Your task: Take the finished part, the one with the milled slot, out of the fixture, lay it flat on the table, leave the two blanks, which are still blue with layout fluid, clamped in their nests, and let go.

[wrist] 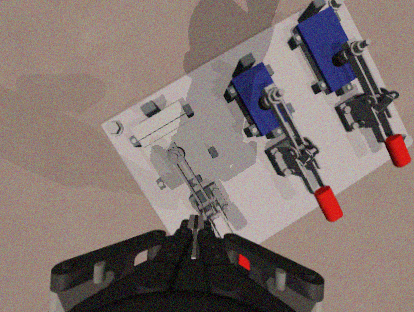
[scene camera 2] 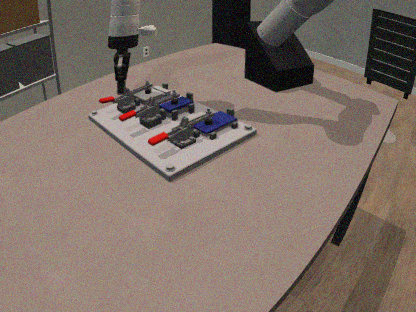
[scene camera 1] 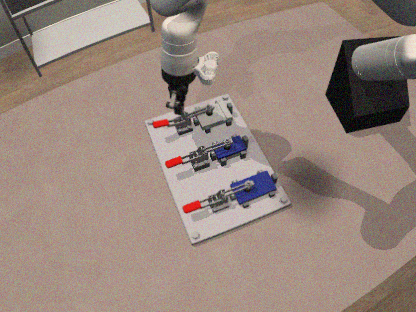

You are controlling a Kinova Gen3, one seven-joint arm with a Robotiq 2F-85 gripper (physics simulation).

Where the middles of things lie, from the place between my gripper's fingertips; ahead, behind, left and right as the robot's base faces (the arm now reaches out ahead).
I see my gripper 8 cm past the finished part (wrist: 170, 125), 2 cm to the right of it and 3 cm above it. From my hand the other things lie so: fixture plate (scene camera 1: 186, 186): 4 cm behind, 13 cm to the left, 5 cm below.
